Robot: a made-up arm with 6 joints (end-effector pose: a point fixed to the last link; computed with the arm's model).
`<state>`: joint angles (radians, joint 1 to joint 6).
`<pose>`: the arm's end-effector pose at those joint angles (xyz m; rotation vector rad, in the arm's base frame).
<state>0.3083 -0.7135 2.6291 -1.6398 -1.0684 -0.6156</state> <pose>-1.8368 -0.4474 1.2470 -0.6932 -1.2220 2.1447</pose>
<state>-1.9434 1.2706 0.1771 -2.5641 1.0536 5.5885</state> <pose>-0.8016 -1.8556 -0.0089 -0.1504 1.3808 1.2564</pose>
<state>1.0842 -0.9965 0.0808 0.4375 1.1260 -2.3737</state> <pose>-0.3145 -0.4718 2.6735 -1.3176 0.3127 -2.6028</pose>
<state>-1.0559 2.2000 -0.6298 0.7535 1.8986 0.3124</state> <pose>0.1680 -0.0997 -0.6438 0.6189 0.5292 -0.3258</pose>
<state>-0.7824 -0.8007 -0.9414 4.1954 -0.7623 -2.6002</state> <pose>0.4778 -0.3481 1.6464 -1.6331 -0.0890 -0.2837</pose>
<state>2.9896 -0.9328 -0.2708 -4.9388 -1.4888 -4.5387</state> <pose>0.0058 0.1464 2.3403 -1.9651 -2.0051 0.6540</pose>
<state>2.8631 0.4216 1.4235 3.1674 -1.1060 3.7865</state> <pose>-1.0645 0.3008 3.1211 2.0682 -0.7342 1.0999</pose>
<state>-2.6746 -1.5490 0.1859 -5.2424 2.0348 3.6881</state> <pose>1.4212 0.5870 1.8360 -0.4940 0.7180 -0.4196</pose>
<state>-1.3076 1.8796 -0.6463 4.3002 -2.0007 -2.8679</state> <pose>0.2684 -0.5161 -0.5106 0.5771 -0.0374 -0.3282</pose>
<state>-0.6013 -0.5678 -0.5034 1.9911 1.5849 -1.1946</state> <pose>0.6329 -0.2682 1.9844 -0.6019 0.1752 1.0187</pose>
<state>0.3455 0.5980 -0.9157 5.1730 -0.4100 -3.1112</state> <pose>1.0172 0.4230 0.4384 -1.4002 0.4665 2.0207</pose>
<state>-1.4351 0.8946 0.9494 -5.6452 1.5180 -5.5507</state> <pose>0.4059 -2.3138 1.8790 -2.0617 -0.5827 -0.9983</pose>
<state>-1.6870 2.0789 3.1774 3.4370 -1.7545 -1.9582</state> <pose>-0.1342 -1.5193 1.3004 1.9574 1.0666 0.9498</pose>
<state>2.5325 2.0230 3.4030 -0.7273 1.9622 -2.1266</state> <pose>-0.9698 0.7889 1.3508 -1.1482 0.1746 0.2092</pose>
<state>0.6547 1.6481 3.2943 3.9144 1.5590 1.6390</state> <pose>1.0690 0.6887 1.8256 1.5487 -0.1452 -0.0438</pose>
